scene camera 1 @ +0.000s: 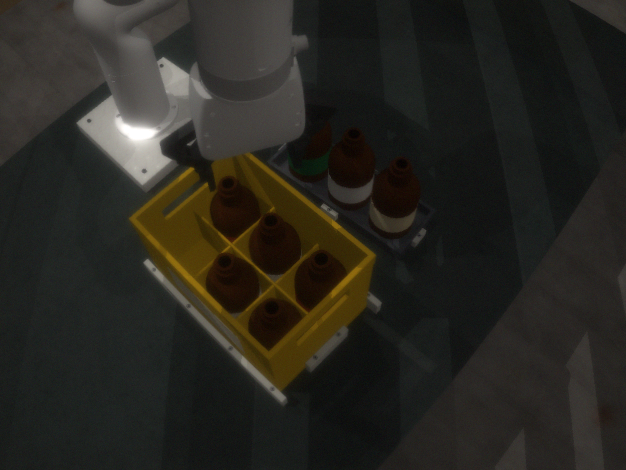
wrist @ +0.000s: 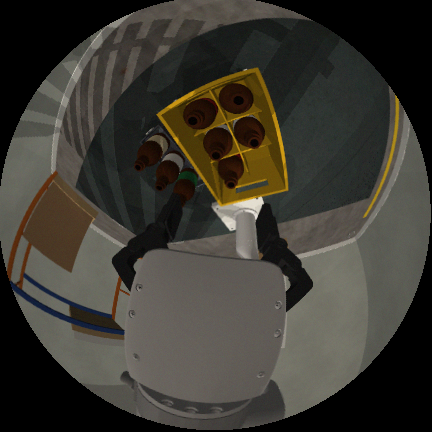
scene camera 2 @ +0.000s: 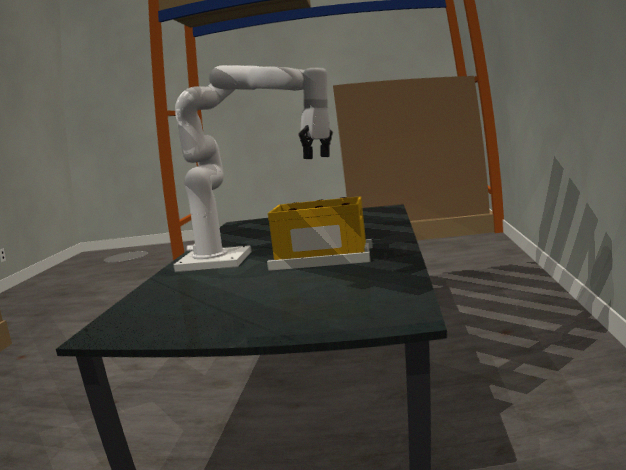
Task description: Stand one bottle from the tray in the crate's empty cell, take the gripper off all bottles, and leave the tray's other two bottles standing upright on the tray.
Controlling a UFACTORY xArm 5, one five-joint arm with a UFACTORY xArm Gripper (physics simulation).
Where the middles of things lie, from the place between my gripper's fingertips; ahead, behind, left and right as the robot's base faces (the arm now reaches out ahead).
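Labels:
Measured from the pale rail [scene camera 1: 240, 359], my gripper is at this moment 120 mm to the left of it and 300 mm above it.

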